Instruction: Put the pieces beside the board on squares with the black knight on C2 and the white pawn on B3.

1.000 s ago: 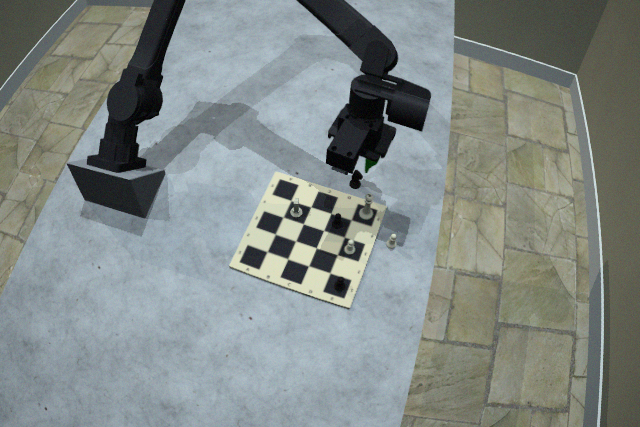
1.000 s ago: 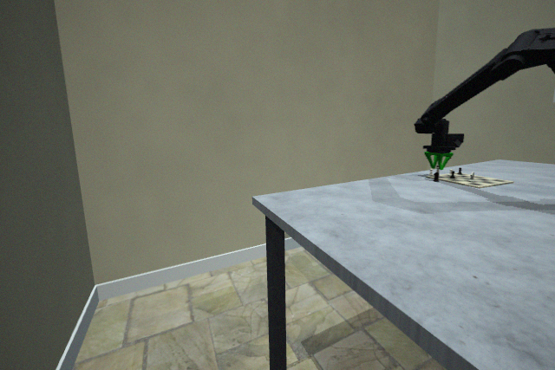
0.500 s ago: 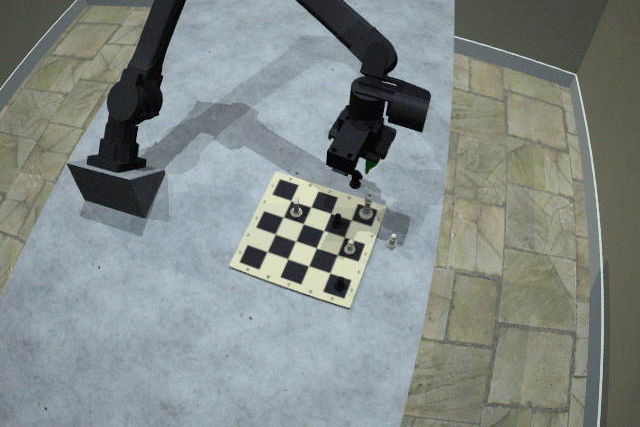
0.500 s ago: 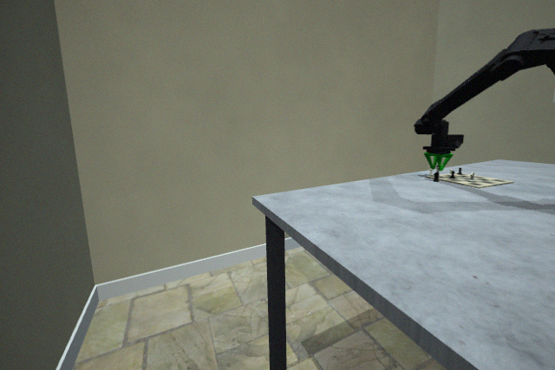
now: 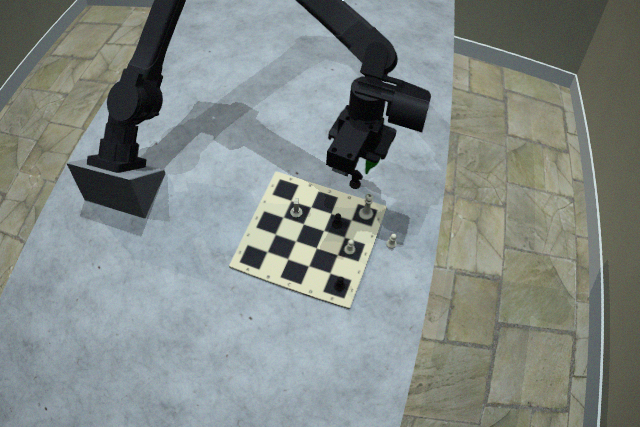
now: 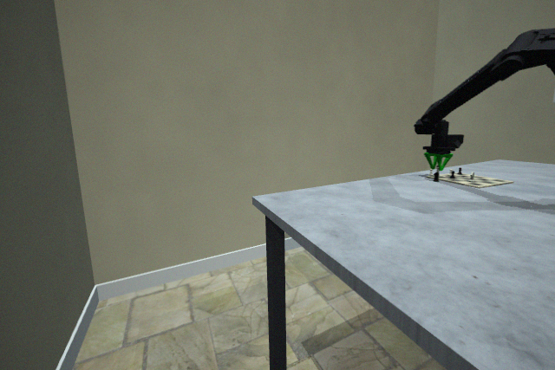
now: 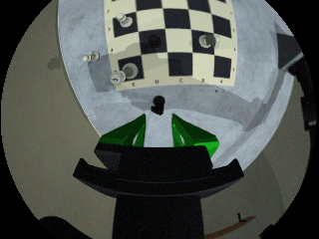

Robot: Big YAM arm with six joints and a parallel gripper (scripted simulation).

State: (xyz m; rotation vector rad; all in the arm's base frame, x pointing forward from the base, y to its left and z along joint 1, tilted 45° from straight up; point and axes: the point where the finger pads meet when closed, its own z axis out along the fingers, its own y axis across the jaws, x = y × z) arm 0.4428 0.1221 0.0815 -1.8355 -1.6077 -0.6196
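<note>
Right now the black knight is 4 cm below my hand. From my hand the other things lie so: tall white piece: 4 cm ahead, 6 cm to the right, 2 cm below; chessboard: 5 cm behind, 14 cm to the right, 5 cm below.
</note>
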